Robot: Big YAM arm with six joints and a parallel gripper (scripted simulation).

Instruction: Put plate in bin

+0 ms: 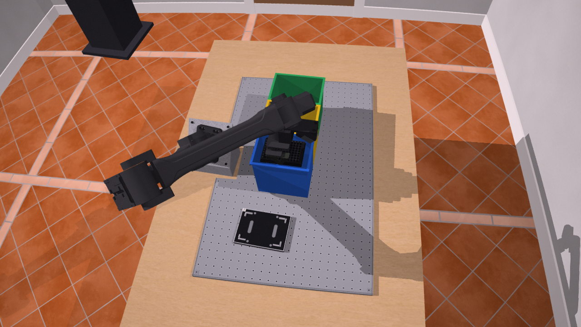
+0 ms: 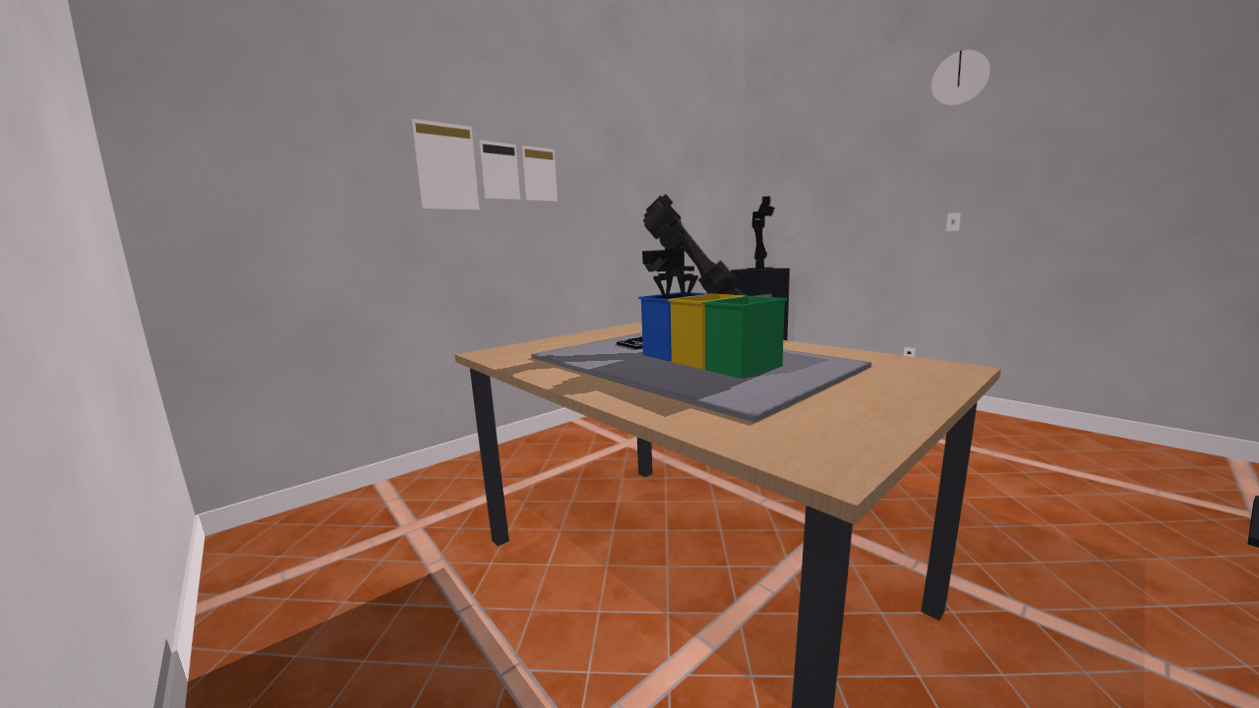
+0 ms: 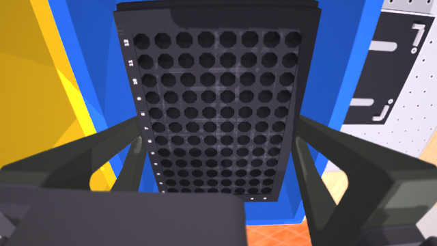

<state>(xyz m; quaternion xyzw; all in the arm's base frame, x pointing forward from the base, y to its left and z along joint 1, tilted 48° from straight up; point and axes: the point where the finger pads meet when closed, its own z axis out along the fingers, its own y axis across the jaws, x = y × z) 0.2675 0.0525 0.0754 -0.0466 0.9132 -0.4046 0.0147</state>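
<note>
The black 96-well plate lies right at my hand. From my hand the other things lie so: yellow bin: 10 mm behind, 130 mm to the left, 80 mm below; blue bin: 80 mm below; plate nest N1: 20 mm behind, 200 mm to the right, 170 mm below.
</note>
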